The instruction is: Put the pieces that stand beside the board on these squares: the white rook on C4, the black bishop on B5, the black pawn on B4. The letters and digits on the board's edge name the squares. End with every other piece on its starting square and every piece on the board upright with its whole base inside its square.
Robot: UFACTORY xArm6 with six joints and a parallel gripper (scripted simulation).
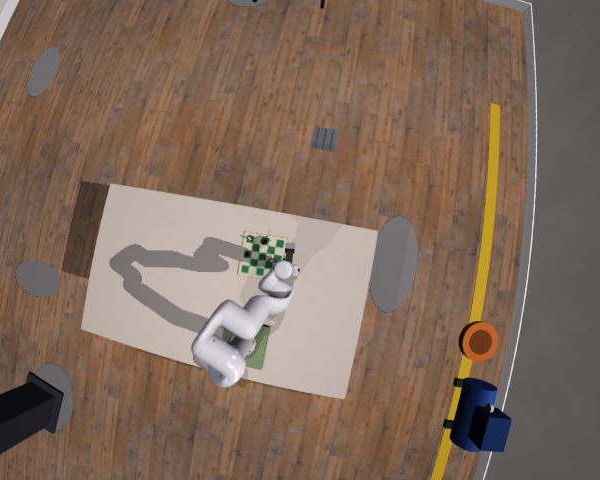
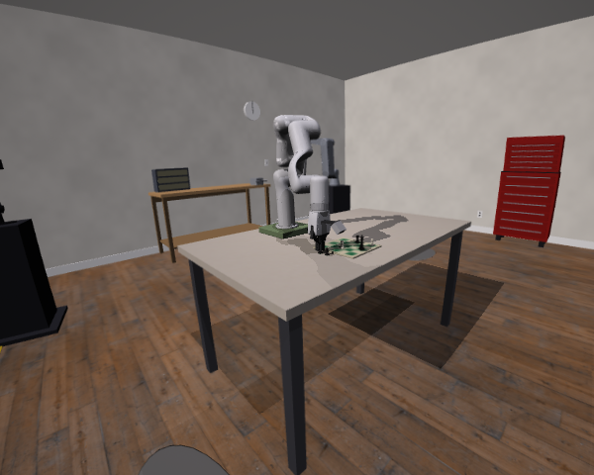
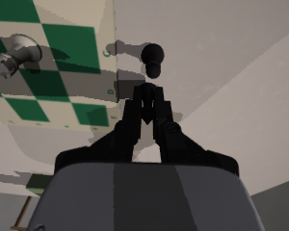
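Right now my hand is 2 cm short of the white rook, 11 cm to the right of it and 1 cm above it. Round my hand: chessboard: 1 cm ahead, 14 cm to the left, 3 cm below.
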